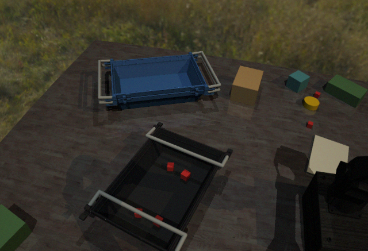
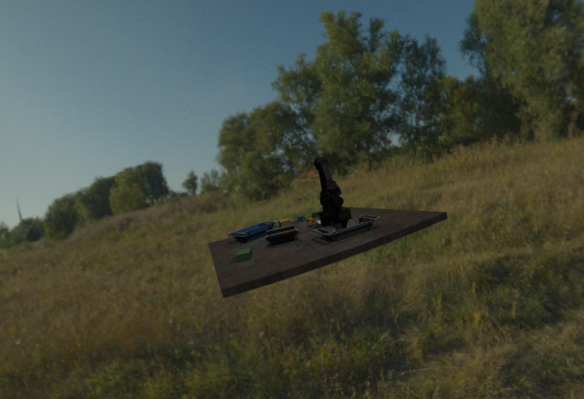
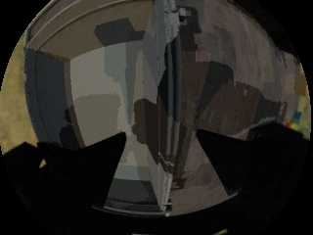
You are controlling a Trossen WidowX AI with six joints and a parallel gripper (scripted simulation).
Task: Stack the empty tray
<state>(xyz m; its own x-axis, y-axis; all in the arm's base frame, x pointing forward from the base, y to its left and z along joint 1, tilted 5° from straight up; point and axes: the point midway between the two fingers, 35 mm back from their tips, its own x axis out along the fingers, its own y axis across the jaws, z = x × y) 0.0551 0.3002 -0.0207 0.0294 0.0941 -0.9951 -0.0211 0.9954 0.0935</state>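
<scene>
The grey tray is 90 mm to the left of my gripper tip and 30 mm above it. Also, from my gripper tip: yellow disc (30 mm behind, 730 mm to the right, 10 mm below); then tan block (190 mm ahead, 720 mm to the right, 10 mm above); then cream block (70 mm behind, 500 mm to the right, 10 mm below).
</scene>
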